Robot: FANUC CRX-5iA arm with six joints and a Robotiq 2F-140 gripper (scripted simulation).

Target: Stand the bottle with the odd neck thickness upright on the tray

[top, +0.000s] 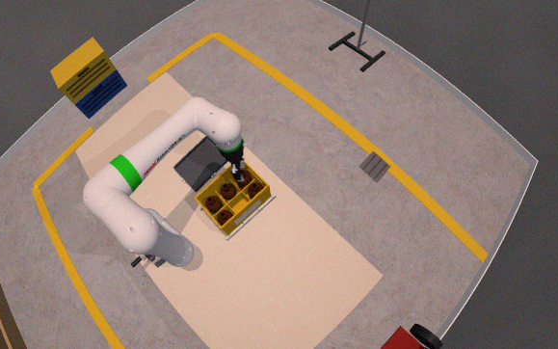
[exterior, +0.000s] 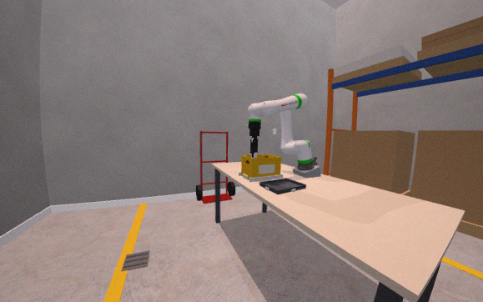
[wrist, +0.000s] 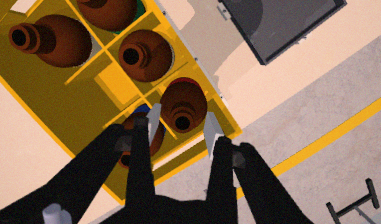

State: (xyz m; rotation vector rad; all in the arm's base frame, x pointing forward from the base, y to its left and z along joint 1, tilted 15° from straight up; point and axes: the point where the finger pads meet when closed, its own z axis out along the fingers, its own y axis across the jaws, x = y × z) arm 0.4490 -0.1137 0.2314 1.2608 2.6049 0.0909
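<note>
My hand is 90 mm past the brown bottle, 10 mm to the right of it and 90 mm above it. Round my hand: yellow crate 100 mm behind, 30 mm to the right, 90 mm below; then dark tray 60 mm behind, 260 mm to the left, 160 mm below.
</note>
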